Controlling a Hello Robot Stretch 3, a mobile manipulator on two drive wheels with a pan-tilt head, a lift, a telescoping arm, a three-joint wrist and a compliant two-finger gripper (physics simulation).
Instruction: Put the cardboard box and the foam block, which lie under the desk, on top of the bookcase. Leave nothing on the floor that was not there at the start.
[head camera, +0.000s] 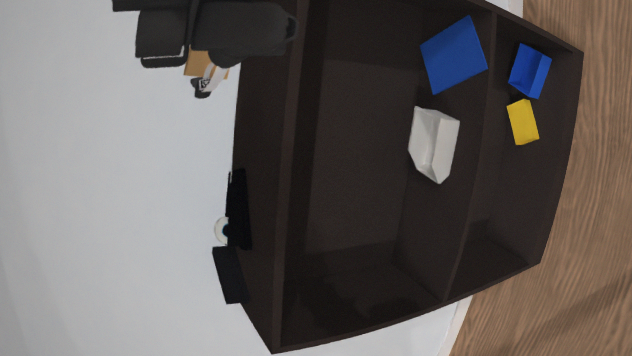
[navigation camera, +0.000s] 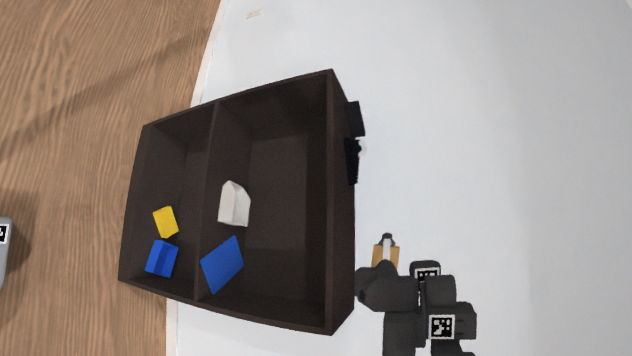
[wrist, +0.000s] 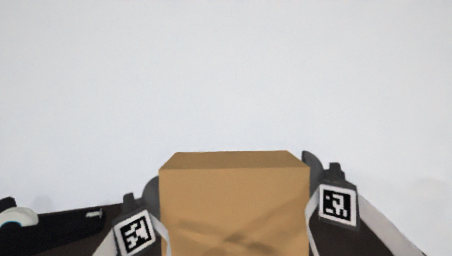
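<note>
The cardboard box is tan and sits between the two fingers of my gripper. Both fingertips are against its sides in the wrist view. The dark bookcase appears sideways in the head and navigation views. The box is held above the level of its top, near one end, with white wall between them in the navigation view. Whether it is fully over the top I cannot tell. The foam block under the desk does not show.
On the bookcase top are a black box, a long black object and a round white object. A white bin and blue and yellow items stand in the shelves.
</note>
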